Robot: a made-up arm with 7 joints. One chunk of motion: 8 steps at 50 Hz.
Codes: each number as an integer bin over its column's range. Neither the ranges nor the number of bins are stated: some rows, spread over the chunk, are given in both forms.
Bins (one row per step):
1: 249 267 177 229 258 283 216
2: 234 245 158 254 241 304 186
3: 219 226 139 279 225 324 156
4: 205 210 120 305 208 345 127
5: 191 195 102 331 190 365 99
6: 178 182 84 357 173 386 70
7: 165 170 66 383 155 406 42
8: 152 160 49 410 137 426 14
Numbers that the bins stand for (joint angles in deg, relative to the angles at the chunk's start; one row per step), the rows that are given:
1: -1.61 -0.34 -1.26 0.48 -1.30 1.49 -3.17
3: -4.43 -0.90 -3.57 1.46 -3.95 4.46 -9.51
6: -8.28 -1.51 -6.90 2.99 -8.12 8.95 -18.60
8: -10.72 -1.81 -9.03 4.02 -11.01 11.85 -24.52
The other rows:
2: -3.02 -0.64 -2.41 0.97 -2.66 3.01 -6.34
4: -5.74 -1.12 -4.72 1.97 -5.31 5.98 -12.58
5: -7.06 -1.33 -5.81 2.48 -6.76 7.43 -15.54
7: -9.50 -1.67 -8.00 3.50 -9.56 10.40 -21.56

